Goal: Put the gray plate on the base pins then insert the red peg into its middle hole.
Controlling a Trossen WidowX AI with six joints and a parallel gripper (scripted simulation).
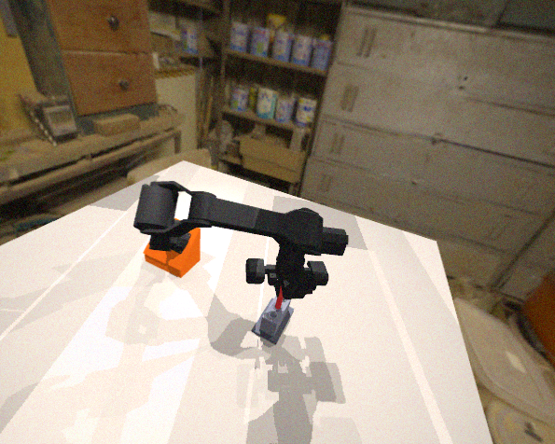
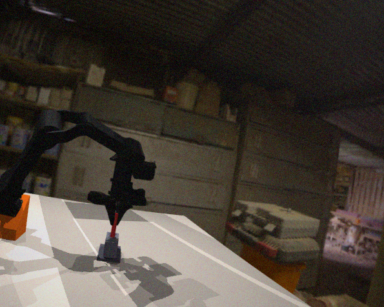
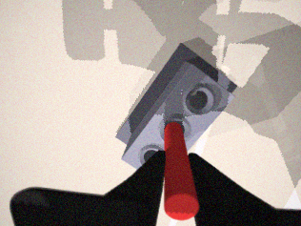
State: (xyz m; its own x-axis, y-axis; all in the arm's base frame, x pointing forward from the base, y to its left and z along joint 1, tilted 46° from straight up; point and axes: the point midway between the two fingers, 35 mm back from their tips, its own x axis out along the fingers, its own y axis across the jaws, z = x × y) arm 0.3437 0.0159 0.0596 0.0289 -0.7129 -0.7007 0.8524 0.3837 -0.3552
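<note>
Now: the red peg right at my gripper tip. Also, from my gripper tip: gray plate: 50 mm below; base: 90 mm below.
</note>
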